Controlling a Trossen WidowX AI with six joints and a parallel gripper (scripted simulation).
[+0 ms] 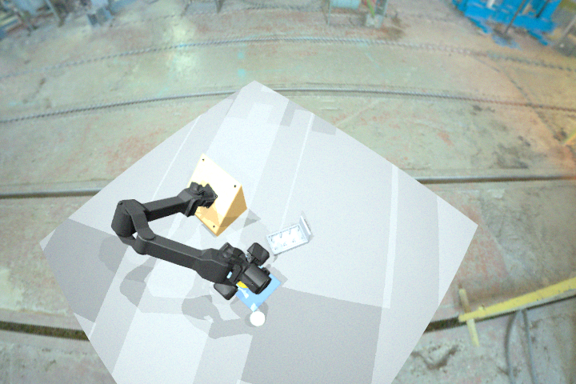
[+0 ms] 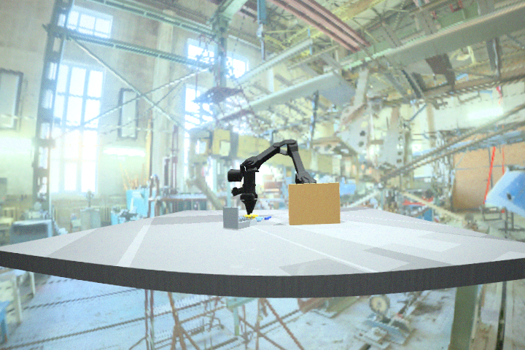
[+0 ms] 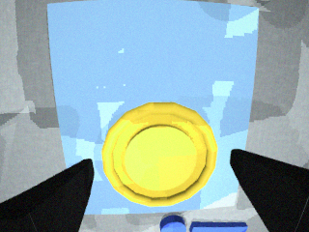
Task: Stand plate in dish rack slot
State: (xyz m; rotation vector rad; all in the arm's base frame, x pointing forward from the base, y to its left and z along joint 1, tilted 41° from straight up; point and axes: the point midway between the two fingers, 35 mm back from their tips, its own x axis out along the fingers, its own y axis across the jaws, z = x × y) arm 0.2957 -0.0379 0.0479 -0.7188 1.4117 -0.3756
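Right now my gripper tip is 1 cm above the yellow plate. Round my gripper tip: white cup: 13 cm ahead, 5 cm to the right; then blue spoon: 8 cm behind, 4 cm to the right, 2 cm below; then blue mat: 2 cm ahead, 2 cm below.
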